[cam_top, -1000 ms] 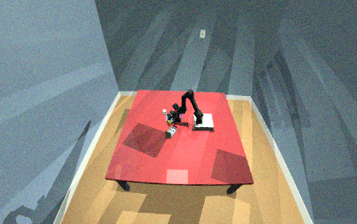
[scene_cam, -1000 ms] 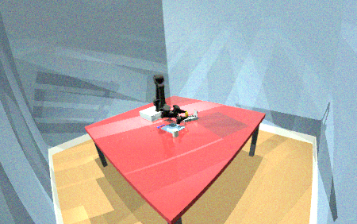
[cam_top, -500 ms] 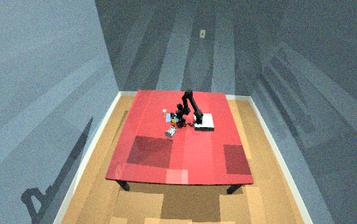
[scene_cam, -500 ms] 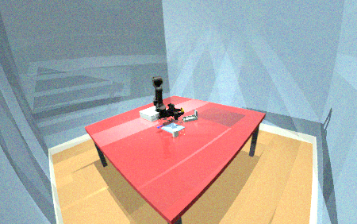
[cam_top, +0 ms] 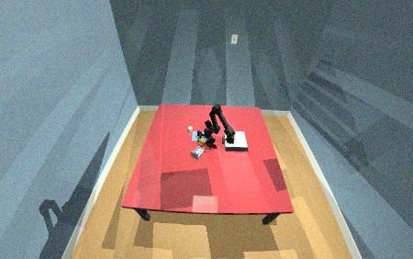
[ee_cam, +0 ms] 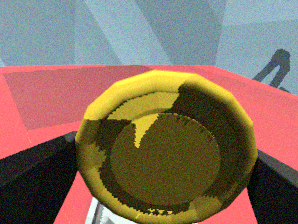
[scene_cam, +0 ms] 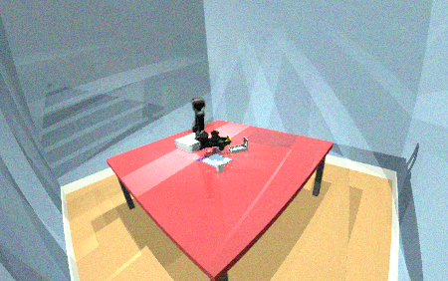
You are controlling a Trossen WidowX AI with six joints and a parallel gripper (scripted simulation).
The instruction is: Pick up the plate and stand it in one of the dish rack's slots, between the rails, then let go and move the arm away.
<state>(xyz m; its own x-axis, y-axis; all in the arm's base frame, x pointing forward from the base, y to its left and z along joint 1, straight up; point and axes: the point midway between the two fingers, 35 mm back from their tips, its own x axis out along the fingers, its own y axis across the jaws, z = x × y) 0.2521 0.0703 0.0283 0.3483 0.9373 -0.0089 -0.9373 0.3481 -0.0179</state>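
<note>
My gripper tip is 7 cm above the dish rack, 6 cm to the right of it and 1 cm short of it. Also, from my gripper tip: yellow plate: 1 cm to the right; light blue mat: 15 cm to the right, 9 cm below, 5 cm ahead; blue spoon: 22 cm to the right, 9 cm below, 5 cm behind.
</note>
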